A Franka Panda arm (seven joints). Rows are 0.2 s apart.
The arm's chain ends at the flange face. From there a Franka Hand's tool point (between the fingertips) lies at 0.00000 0.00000 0.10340 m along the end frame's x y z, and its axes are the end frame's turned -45 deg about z.
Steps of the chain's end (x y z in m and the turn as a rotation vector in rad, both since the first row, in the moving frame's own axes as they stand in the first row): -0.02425, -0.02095, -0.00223, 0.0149, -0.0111, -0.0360; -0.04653, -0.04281, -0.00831, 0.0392, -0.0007, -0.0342; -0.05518, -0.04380, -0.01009, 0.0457, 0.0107, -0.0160; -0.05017, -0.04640, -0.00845, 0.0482, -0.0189, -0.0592; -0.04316, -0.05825, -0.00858, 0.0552, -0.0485, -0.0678; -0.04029, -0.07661, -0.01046, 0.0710, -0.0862, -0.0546
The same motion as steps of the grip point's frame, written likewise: -0.00209, -0.03387, -0.00225, 0.0184, 0.0027, -0.0360; 0.00013, -0.06614, -0.00839, 0.0282, 0.0272, -0.0342; -0.00395, -0.07258, -0.01020, 0.0247, 0.0399, -0.0160; -0.00067, -0.07325, -0.00859, 0.0474, 0.0207, -0.0592; 0.01090, -0.07929, -0.00886, 0.0733, 0.0047, -0.0678; 0.02426, -0.09409, -0.01110, 0.1112, -0.0107, -0.0546
